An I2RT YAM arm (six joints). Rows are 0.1 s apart.
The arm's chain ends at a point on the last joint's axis. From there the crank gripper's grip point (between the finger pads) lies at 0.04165 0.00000 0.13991 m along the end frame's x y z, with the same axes.
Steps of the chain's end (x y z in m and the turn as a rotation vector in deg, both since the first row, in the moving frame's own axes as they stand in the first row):
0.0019 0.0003 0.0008 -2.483 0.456 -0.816
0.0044 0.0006 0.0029 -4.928 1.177 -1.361
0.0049 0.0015 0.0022 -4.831 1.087 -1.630
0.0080 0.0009 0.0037 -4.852 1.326 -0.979
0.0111 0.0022 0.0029 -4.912 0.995 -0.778
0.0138 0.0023 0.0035 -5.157 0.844 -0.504
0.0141 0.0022 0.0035 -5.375 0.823 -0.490
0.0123 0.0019 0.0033 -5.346 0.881 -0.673
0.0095 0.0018 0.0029 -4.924 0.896 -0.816
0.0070 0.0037 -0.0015 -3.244 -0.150 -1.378
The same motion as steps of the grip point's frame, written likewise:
0.0031 0.0058 0.0003 -2.483 0.456 -0.816
0.0074 0.0116 0.0015 -4.928 1.177 -1.361
0.0077 0.0120 0.0009 -4.831 1.087 -1.630
0.0113 0.0120 0.0022 -4.852 1.326 -0.979
0.0136 0.0136 0.0017 -4.912 0.995 -0.778
0.0159 0.0145 0.0023 -5.157 0.844 -0.504
0.0162 0.0149 0.0023 -5.375 0.823 -0.490
0.0145 0.0144 0.0021 -5.346 0.881 -0.673
0.0118 0.0132 0.0017 -4.924 0.896 -0.816
0.0067 0.0106 -0.0016 -3.244 -0.150 -1.378

